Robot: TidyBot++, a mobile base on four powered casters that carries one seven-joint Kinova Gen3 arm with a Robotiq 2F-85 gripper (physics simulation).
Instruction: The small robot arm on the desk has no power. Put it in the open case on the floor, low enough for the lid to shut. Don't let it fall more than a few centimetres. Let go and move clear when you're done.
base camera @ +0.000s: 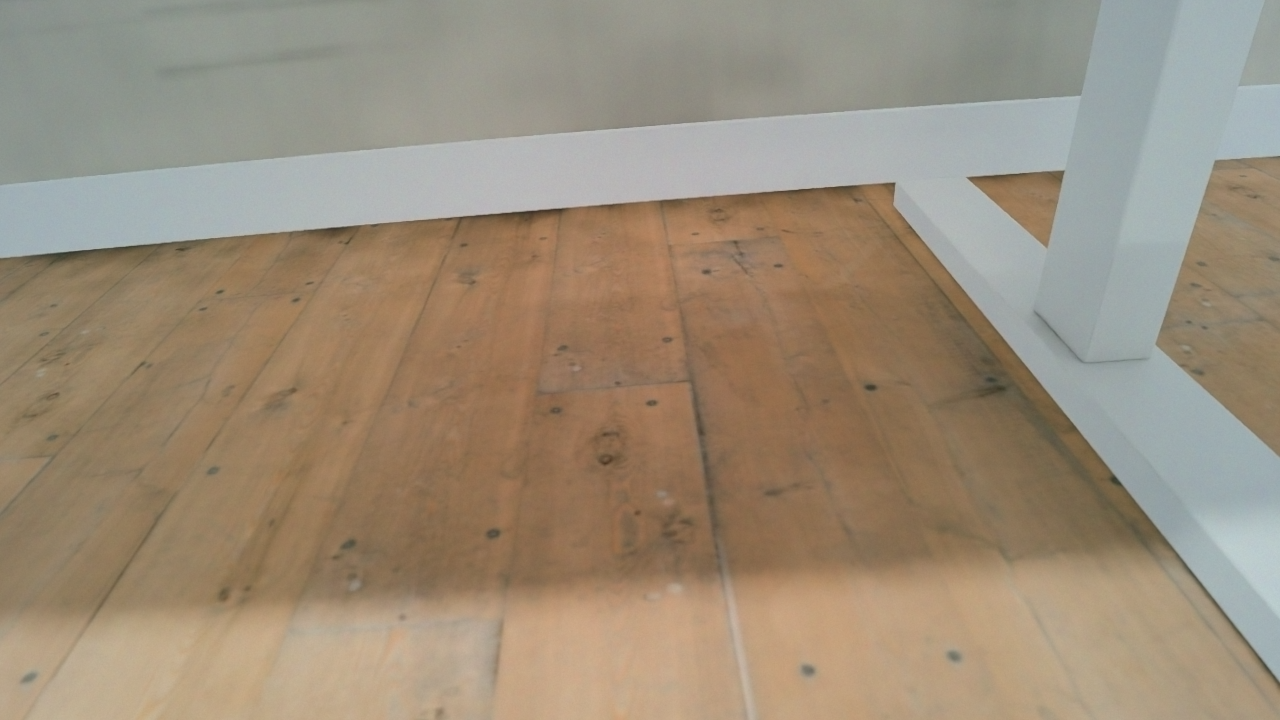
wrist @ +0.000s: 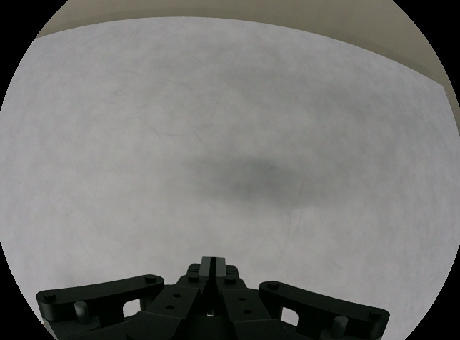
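Frame: origin at the arm's base, x right, y down, z ahead, level; centimetres.
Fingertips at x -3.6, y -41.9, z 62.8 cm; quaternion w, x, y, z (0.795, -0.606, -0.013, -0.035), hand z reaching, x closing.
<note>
A point is followed by its place in that frame.
My gripper (wrist: 212,271) is shut, with its fingertips together and nothing between them. It points at the pale grey desk top (wrist: 150,100), which fills most of the wrist view. A soft dark shadow lies on the desk top ahead of the fingertips. The small robot arm does not show clearly in the wrist view and does not show in the base camera view. The open case does not show in either view.
In the wrist view the desk's far edge runs along the top, with a beige wall (wrist: 410,30) behind. In the base camera view a white desk leg (base camera: 1129,223) {x 28.9, y 25.5, z 56.3 cm} stands on a white foot bar (base camera: 1154,420) {x 29.8, y 36.2, z 49.5 cm} at the right, on the plank floor (base camera: 429,376) {x -21.2, y 39.7, z 64.0 cm}. A white skirting board (base camera: 537,165) {x -16.2, y 34.0, z 101.2 cm} runs behind.
</note>
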